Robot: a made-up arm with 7 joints. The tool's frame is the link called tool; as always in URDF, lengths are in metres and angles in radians.
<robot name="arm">
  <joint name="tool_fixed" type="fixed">
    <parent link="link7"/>
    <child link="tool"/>
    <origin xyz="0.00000 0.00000 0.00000" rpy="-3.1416 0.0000 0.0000"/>
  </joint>
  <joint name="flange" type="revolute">
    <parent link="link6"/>
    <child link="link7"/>
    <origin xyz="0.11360 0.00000 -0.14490" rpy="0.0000 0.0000 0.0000"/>
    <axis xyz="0 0.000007 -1"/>
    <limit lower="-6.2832" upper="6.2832"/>
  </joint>
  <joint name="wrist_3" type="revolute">
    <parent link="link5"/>
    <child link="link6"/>
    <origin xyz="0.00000 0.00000 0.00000" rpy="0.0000 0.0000 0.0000"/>
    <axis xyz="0 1 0.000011"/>
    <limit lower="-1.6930" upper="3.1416"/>
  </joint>
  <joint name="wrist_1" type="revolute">
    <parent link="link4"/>
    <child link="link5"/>
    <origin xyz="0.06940 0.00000 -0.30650" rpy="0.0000 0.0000 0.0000"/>
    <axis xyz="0 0.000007 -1"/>
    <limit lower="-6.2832" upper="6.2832"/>
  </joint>
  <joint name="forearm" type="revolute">
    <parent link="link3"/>
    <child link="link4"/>
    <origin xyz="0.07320 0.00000 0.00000" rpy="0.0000 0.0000 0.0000"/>
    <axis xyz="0 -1 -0.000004"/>
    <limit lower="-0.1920" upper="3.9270"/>
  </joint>
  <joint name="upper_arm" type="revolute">
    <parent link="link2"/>
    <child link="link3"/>
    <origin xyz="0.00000 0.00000 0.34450" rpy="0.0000 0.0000 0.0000"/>
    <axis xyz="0 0 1"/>
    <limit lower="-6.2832" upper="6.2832"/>
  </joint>
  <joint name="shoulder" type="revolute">
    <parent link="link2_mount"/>
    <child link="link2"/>
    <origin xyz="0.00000 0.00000 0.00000" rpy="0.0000 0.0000 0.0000"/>
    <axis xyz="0 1 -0.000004"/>
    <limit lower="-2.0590" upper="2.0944"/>
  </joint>
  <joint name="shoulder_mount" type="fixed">
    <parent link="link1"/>
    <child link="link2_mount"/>
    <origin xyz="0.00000 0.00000 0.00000" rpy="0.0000 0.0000 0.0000"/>
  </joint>
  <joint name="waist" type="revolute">
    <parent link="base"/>
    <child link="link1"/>
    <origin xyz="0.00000 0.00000 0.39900" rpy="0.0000 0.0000 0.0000"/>
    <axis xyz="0 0 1"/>
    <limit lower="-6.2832" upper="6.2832"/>
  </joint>
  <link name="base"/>
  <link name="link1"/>
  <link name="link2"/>
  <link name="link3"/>
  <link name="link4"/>
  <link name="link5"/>
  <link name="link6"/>
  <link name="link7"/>
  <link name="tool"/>
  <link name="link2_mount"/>
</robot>
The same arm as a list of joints. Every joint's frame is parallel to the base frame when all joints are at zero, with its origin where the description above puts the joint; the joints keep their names.
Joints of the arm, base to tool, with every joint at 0 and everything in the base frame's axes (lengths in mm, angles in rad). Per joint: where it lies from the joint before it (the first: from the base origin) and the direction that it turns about. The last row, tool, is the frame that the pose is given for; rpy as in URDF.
waist: axis 0 0 1 xyz 0 0 399
shoulder: axis 0 1 0 xyz 0 0 0
upper_arm: axis 0 0 1 xyz 0 0 344.5
forearm: axis 0 -1 0 xyz 73.2 0 0
wrist_1: axis 0 0 -1 xyz 69.4 0 -306.5
wrist_3: axis 0 1 0 xyz 0 0 0
flange: axis 0 0 -1 xyz 113.6 0 -144.9
tool: xyz 0 0 0 rpy 3.1416 0 0
Joint limits (rad, base to tool): -6.2832..6.2832 -2.059..2.0944 -6.2832..6.2832 -0.192..3.927 -6.2832..6.2832 -1.693..3.1416 -6.2832..6.2832

